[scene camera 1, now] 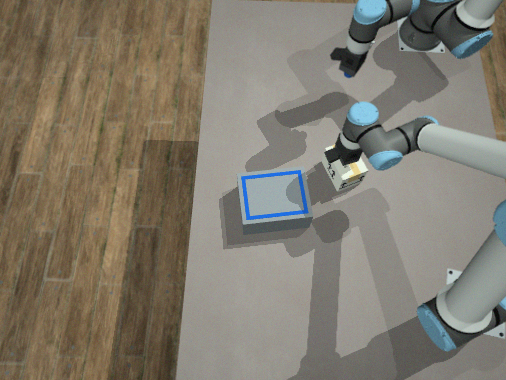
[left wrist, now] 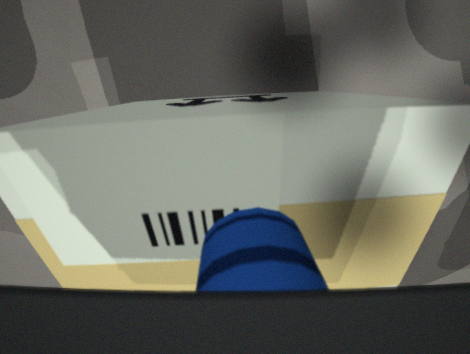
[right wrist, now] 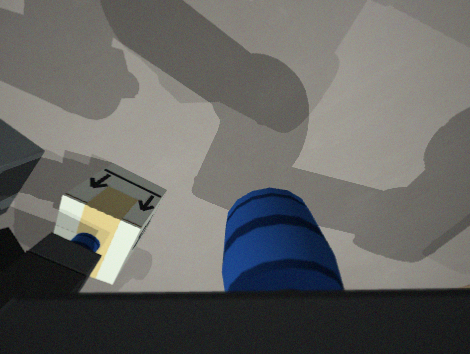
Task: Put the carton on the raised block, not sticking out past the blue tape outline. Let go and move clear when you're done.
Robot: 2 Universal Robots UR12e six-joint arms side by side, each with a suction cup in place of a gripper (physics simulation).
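Places are measured from the left arm's base along level axes (x left, y ahead, z down), in millimetres.
Where they show: left end effector, tool point: (left wrist: pixel 248 225) (right wrist: pixel 93 235); right end effector, tool point: (right wrist: pixel 267 224); right arm's base, origin of the base link: (scene camera 1: pixel 420 34).
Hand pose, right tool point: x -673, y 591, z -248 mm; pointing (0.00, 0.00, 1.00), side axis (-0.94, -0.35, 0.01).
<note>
After its pixels a point has its place.
The white carton (scene camera 1: pixel 345 181) @[x -317, y 518, z -85 mm] (left wrist: pixel 200 165) @[x -367, y 558, z -110 mm] (right wrist: pixel 105 215) @[x -456, y 568, z -110 mm] with yellow tape stands upright on the table, to the right of the raised grey block (scene camera 1: pixel 270 195) @[x -183, y 776, z -120 mm] (right wrist: pixel 17 150) @[x -321, y 695, z -32 mm] and apart from it. The blue tape outline (scene camera 1: pixel 245 197) @[x -155, y 862, z -120 mm] runs around the block's top, with no carton on it. My left gripper (scene camera 1: pixel 345 161) @[x -398, y 539, z -97 mm] (left wrist: pixel 257 212) (right wrist: pixel 87 241) has its blue cup down against the carton's top, the bellows looking squashed; whether suction holds is not visible. My right gripper (scene camera 1: pixel 348 75) (right wrist: pixel 272 192) hangs above the table with its cup bare, away from the carton.
The right arm (scene camera 1: pixel 364 34) @[x -631, y 586, z -499 mm] reaches in from the top right of scene camera 1. The left arm (scene camera 1: pixel 465 142) @[x -260, y 287, z -571 mm] comes in from the right, over the table (scene camera 1: pixel 240 310) @[x 216, y 792, z 0 mm]. The table's left edge borders a wooden floor (scene camera 1: pixel 90 190). Arm shadows cross the table.
</note>
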